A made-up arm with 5 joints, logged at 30 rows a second.
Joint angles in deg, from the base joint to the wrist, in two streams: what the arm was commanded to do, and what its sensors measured. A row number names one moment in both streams.
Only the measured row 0 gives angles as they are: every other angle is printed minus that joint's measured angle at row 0.
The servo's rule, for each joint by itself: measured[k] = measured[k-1] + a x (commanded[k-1-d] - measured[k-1]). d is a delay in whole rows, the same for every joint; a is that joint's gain. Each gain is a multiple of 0.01, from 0.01 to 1. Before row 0 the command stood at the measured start. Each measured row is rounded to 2 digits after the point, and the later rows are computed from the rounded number. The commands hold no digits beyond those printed.
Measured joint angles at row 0:
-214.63, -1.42, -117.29, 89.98, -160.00
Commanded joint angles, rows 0 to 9:
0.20, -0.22, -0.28, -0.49, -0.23
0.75, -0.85, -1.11, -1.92, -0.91
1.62, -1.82, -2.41, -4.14, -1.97
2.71, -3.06, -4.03, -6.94, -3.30
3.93, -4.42, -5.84, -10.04, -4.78
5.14, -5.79, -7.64, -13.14, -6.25
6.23, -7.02, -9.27, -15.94, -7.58
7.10, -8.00, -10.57, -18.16, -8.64
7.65, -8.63, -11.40, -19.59, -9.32
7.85, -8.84, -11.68, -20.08, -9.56
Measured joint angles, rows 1 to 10:
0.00, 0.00, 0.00, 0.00, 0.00
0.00, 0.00, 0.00, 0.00, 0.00
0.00, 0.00, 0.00, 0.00, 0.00
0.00, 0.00, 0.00, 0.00, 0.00
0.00, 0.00, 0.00, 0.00, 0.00
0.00, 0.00, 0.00, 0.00, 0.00
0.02, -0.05, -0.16, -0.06, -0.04
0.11, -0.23, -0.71, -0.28, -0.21
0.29, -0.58, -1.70, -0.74, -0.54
0.58, -1.13, -3.05, -1.48, -1.06
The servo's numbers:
d 6
a 0.12 0.22 0.58 0.12 0.19

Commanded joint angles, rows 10 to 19:
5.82, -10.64, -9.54, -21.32, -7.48
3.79, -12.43, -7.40, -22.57, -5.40
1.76, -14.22, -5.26, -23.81, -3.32
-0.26, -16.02, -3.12, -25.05, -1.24
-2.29, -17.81, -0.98, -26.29, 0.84
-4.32, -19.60, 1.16, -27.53, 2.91
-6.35, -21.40, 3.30, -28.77, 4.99
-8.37, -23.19, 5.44, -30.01, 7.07
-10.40, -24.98, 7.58, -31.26, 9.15
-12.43, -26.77, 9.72, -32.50, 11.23
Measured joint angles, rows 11 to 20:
0.98, -1.85, -4.67, -2.51, -1.77
1.48, -2.72, -6.39, -3.79, -2.62
2.05, -3.67, -8.06, -5.25, -3.56
2.66, -4.62, -9.52, -6.80, -4.53
3.26, -5.50, -10.61, -8.33, -5.44
3.81, -6.23, -11.23, -9.74, -6.22
4.05, -7.20, -10.25, -11.13, -6.46
4.02, -8.35, -8.60, -12.50, -6.26
3.75, -9.64, -6.66, -13.86, -5.70
3.27, -11.04, -4.61, -15.20, -4.85

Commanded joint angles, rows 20 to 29:
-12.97, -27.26, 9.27, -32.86, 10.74
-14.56, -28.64, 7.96, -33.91, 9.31
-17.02, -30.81, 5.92, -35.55, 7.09
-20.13, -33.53, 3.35, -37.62, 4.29
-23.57, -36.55, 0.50, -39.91, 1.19
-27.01, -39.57, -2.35, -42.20, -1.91
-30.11, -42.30, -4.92, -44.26, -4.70
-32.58, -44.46, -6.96, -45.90, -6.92
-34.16, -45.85, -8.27, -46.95, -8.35
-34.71, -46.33, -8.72, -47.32, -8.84
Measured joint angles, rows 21 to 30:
2.60, -12.53, -2.50, -16.53, -3.77
1.77, -14.09, -0.38, -17.85, -2.50
0.80, -15.70, 1.75, -19.16, -1.08
-0.30, -17.35, 3.89, -20.46, 0.47
-1.51, -19.03, 6.03, -21.76, 2.12
-2.82, -20.73, 8.17, -23.05, 3.85
-4.04, -22.17, 8.81, -24.23, 5.16
-5.30, -23.59, 8.32, -25.39, 5.95
-6.71, -25.18, 6.93, -26.61, 6.17
-8.32, -27.02, 4.85, -27.93, 5.81

